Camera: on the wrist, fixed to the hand. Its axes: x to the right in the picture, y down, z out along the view.
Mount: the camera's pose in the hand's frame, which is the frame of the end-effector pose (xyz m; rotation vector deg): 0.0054 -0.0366 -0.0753 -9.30 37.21 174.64
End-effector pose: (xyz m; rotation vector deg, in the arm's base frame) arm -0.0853 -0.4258 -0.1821 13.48 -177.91 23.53
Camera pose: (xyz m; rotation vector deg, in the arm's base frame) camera -0.0866 -0.4421 -0.0998 -169.80 -15.44 -5.85
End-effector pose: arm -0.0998 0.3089 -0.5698 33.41 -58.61 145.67
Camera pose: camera -0.1064 0.3885 -0.5956 67.22 26.61 -24.51
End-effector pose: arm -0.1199 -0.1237 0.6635 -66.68 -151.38 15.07
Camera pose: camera -0.1271 -0.1391 0.7457 -156.35 68.56 -1.86
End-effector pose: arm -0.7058 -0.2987 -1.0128 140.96 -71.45 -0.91
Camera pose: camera -0.6607 -0.2586 -0.9545 -71.47 -135.31 56.96
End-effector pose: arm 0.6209 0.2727 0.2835 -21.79 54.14 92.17
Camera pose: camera 0.6350 0.2202 0.2196 -27.42 -30.96 -70.00
